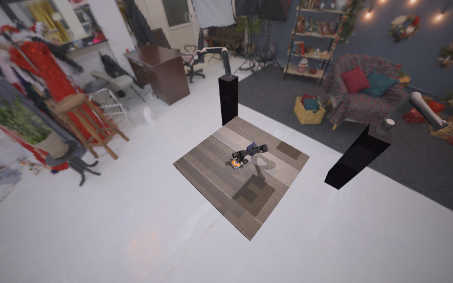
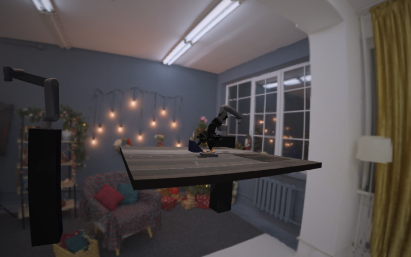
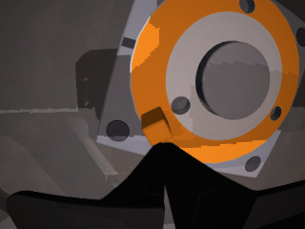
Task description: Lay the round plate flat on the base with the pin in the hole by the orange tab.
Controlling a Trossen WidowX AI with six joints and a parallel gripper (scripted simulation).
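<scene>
Right now my gripper tip is 20 mm to the left of the round plate and 20 mm short of it. Round my gripper tip: square grey base 40 mm to the right, 30 mm ahead, 20 mm below.
</scene>
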